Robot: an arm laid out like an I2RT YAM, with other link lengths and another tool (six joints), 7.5 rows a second.
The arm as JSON. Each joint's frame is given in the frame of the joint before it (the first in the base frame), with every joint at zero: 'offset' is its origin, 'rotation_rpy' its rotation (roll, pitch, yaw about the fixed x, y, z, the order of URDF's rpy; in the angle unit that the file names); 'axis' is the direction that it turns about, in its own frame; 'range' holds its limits. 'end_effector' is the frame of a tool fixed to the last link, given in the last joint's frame.
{
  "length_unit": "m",
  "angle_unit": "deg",
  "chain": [
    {
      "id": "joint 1",
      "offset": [
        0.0,
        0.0,
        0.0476
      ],
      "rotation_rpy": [
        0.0,
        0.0,
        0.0
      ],
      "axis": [
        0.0,
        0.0,
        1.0
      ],
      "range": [
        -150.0,
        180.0
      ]
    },
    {
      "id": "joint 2",
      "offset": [
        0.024,
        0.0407,
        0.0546
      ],
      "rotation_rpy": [
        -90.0,
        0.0,
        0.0
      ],
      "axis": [
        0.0,
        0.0,
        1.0
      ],
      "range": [
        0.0,
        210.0
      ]
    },
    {
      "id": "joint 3",
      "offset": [
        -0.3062,
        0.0,
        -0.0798
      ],
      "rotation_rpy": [
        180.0,
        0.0,
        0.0
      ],
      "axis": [
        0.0,
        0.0,
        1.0
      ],
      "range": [
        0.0,
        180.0
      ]
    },
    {
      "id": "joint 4",
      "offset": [
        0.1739,
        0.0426,
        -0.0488
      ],
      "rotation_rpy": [
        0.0,
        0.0,
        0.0
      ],
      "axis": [
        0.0,
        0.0,
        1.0
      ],
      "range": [
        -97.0,
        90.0
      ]
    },
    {
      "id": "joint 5",
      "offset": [
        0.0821,
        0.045,
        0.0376
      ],
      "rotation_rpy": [
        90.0,
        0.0,
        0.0
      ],
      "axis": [
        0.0,
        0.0,
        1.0
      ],
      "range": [
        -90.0,
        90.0
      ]
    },
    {
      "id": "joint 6",
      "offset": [
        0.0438,
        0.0,
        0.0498
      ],
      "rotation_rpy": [
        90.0,
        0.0,
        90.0
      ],
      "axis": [
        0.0,
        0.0,
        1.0
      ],
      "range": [
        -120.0,
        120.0
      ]
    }
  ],
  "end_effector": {
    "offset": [
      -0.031,
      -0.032,
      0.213
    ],
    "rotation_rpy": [
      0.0,
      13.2,
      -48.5
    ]
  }
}
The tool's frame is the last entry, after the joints.
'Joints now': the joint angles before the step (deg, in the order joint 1, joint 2, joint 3, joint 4, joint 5, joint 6). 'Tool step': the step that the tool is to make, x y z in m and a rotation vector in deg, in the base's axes. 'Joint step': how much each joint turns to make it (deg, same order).
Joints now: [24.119, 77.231, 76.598, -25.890, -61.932, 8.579]
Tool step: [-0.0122, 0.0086, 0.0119, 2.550, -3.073, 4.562]
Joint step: [1.399, 1.464, 0.005, 4.496, -3.300, -0.919]
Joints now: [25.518, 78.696, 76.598, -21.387, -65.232, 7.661]
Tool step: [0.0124, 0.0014, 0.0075, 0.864, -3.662, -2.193]
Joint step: [-0.115, 0.063, 0.004, 3.793, 2.224, 0.062]
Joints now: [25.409, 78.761, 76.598, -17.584, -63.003, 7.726]
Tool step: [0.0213, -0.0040, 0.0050, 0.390, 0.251, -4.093]
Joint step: [-1.324, 0.003, 0.012, 2.379, 2.480, 2.783]
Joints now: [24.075, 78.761, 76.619, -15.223, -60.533, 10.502]
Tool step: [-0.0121, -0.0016, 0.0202, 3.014, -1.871, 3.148]
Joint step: [-0.493, 0.005, -0.008, 4.859, -4.034, 2.158]
